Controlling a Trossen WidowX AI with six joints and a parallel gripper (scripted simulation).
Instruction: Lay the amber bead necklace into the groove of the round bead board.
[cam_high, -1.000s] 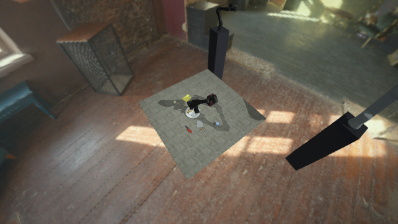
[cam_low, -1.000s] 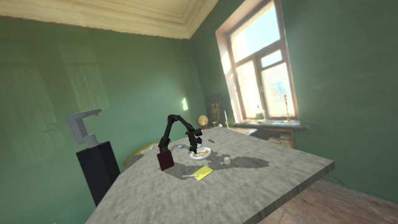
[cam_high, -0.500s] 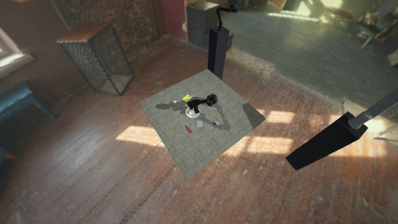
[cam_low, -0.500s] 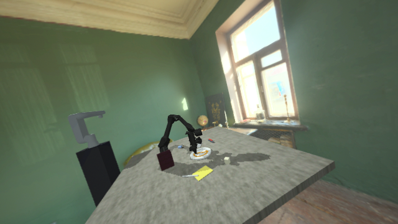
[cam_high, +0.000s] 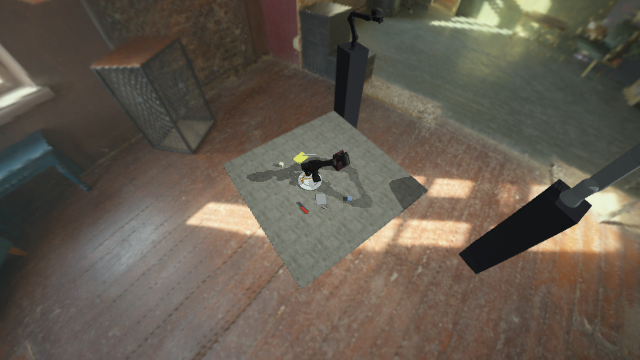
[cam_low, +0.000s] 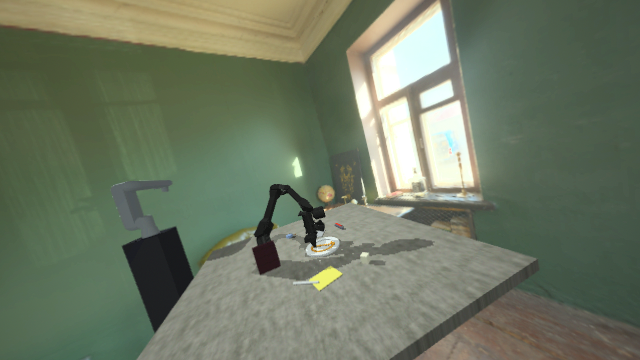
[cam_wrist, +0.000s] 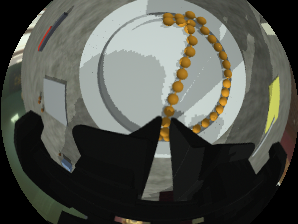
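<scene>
Now: the board 4 cm ahead of my gripper tip, 1 cm to the right of it and 1 cm below it. The rest, counted from my gripper tip: grey square 20 cm to the left, 5 cm ahead, 1 cm below; then white stick 26 cm to the right, 9 cm behind, 1 cm below; then yellow card 27 cm to the right, 1 cm below, 1 cm behind.
</scene>
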